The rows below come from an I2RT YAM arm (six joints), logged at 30 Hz.
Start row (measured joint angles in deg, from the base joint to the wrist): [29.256 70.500 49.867 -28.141 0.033 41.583]
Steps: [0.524 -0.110 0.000 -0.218 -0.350 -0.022]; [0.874 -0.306 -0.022 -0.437 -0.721 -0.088]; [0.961 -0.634 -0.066 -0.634 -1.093 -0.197]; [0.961 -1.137 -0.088 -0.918 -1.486 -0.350]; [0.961 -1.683 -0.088 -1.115 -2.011 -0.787]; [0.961 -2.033 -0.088 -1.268 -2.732 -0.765]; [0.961 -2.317 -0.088 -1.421 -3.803 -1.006]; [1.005 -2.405 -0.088 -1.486 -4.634 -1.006]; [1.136 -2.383 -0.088 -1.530 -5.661 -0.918]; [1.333 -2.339 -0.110 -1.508 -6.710 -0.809]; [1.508 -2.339 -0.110 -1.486 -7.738 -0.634]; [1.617 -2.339 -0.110 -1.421 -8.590 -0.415]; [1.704 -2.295 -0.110 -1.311 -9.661 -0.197]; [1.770 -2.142 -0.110 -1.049 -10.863 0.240]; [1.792 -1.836 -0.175 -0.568 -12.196 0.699]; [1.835 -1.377 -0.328 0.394 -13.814 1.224]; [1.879 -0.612 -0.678 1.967 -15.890 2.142]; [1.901 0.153 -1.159 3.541 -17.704 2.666]
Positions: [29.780 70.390 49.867 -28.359 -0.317 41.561]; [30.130 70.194 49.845 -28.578 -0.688 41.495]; [30.217 69.866 49.801 -28.775 -1.060 41.386]; [30.217 69.363 49.779 -29.059 -1.453 41.233]; [30.217 68.817 49.779 -29.256 -1.978 40.796]; [30.217 68.467 49.779 -29.409 -2.699 40.818]; [30.217 68.183 49.779 -29.562 -3.770 40.577]; [30.261 68.095 49.779 -29.627 -4.601 40.577]; [30.392 68.117 49.779 -29.671 -5.628 40.665]; [30.589 68.161 49.757 -29.649 -6.677 40.774]; [30.764 68.161 49.757 -29.627 -7.705 40.949]; [30.873 68.161 49.757 -29.562 -8.557 41.168]; [30.960 68.205 49.757 -29.452 -9.628 41.386]; [31.026 68.358 49.757 -29.190 -10.830 41.823]; [31.048 68.664 49.692 -28.709 -12.163 42.282]; [31.091 69.123 49.539 -27.747 -13.781 42.807]; [31.135 69.888 49.189 -26.174 -15.857 43.725]; [31.157 70.653 48.708 -24.600 -17.671 44.249]
